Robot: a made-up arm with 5 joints. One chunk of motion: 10 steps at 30 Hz.
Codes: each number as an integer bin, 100 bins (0 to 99) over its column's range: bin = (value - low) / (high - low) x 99, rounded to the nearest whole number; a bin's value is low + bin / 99 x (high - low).
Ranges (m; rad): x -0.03..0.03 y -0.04..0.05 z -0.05..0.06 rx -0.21..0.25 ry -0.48..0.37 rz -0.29..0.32
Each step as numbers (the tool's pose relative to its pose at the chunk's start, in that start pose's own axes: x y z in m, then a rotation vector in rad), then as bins.
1 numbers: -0.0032 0.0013 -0.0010 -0.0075 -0.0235 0.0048
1 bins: 44 45 44 44 53 48
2 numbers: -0.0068 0.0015 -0.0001 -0.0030 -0.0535 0.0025
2 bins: 38 46 45 45 50 47
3 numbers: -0.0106 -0.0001 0.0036 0.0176 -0.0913 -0.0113
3 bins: 32 44 48 49 45 45
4 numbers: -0.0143 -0.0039 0.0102 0.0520 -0.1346 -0.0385
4 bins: 26 40 54 56 40 41
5 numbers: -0.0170 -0.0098 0.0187 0.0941 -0.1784 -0.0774
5 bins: 21 33 62 65 35 35
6 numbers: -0.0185 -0.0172 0.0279 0.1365 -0.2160 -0.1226
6 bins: 19 25 70 75 31 27
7 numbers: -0.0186 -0.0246 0.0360 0.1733 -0.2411 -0.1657
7 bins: 19 17 77 82 28 20
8 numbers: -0.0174 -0.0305 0.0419 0.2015 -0.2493 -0.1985
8 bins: 21 10 83 89 27 15
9 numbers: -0.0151 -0.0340 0.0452 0.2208 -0.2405 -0.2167
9 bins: 25 7 86 93 28 12
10 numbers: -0.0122 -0.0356 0.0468 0.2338 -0.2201 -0.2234
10 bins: 29 5 87 96 30 11
